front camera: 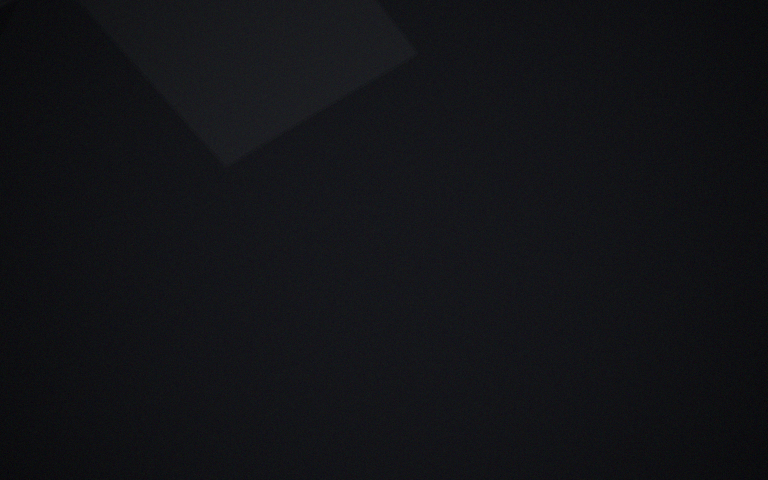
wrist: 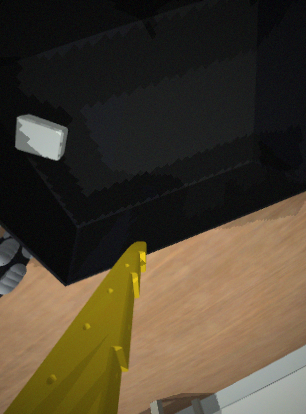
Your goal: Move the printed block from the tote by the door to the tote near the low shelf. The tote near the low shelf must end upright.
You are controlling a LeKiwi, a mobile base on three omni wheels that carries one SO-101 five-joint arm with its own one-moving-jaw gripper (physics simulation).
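Frame: origin at the arm's base, x ahead, y left, z up, level; metres.
Seen in the pictures: hand at its tool point: (wrist: 146,252).
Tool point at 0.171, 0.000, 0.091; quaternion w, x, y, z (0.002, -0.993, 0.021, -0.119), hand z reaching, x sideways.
Note:
Pixels of each thing's middle, then the offset from my tool point to it, as dx, dy, dz. "*": a spot on its surface instead. Level surfaces: height alone.
- pale grey block at the middle of its body: (wrist: 43,137) -0.075, +0.024, -0.164
- black tote at the middle of its body: (front camera: 324,251) (wrist: 159,136) +0.042, +0.020, -0.131
- near-black surface with a faint lighter patch, surface spot: (front camera: 243,73) * -0.108, +0.004, -0.115
- wooden floor at its surface level: dz -0.181
A pale grey block (wrist: 41,137) lies inside a black tote (wrist: 200,207), at the tote's left end in the wrist view. The tote's inside shows from above, and its near edge runs slanting across the view. The frames do not show which of the two totes it is. My gripper (wrist: 142,246) is wide open and empty. Its yellow notched jaw reaches to the tote's near wall, with the tip to the right of and below the block in the picture, apart from it. The moving jaw is out of the picture. The block does not show in the front view.
A near-black surface with a faint lighter patch (front camera: 243,73) fills the front view. In the wrist view, a wheel with grey rollers (wrist: 12,265) shows by the tote's left corner, over wooden floor (wrist: 210,300). A pale grey surface (wrist: 270,392) shows at bottom right.

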